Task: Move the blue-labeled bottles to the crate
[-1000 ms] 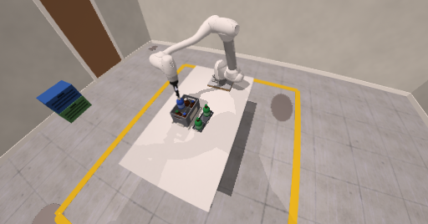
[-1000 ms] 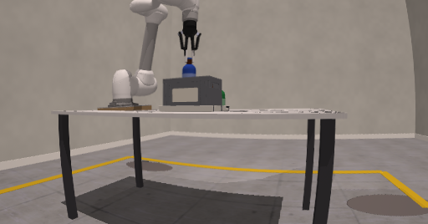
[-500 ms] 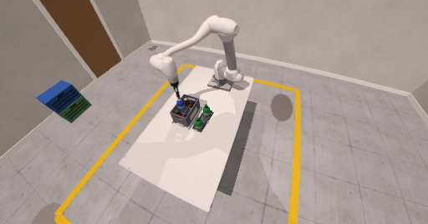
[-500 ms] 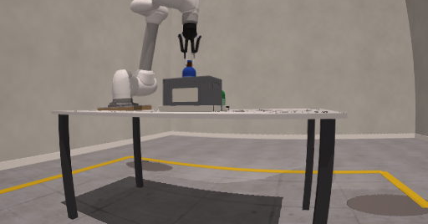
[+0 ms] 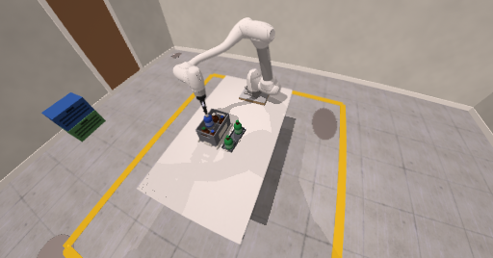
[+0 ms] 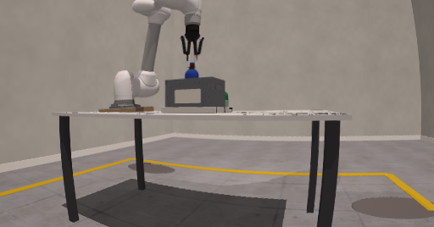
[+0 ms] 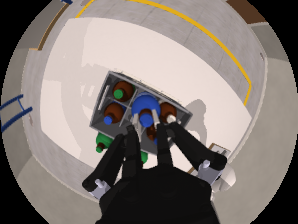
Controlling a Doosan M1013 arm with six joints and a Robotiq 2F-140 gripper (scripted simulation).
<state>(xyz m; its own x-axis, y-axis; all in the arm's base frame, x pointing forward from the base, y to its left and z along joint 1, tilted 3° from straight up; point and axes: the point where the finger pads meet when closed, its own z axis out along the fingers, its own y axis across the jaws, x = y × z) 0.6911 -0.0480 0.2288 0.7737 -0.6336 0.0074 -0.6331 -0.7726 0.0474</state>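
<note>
Right now my hand is 90 mm above the blue-labeled bottle. Round my hand: grey crate: 10 mm behind, 40 mm to the left, 190 mm below; then tray: 50 mm behind, 230 mm to the left, 260 mm below; then green bottle: 40 mm ahead, 240 mm to the left, 190 mm below.
</note>
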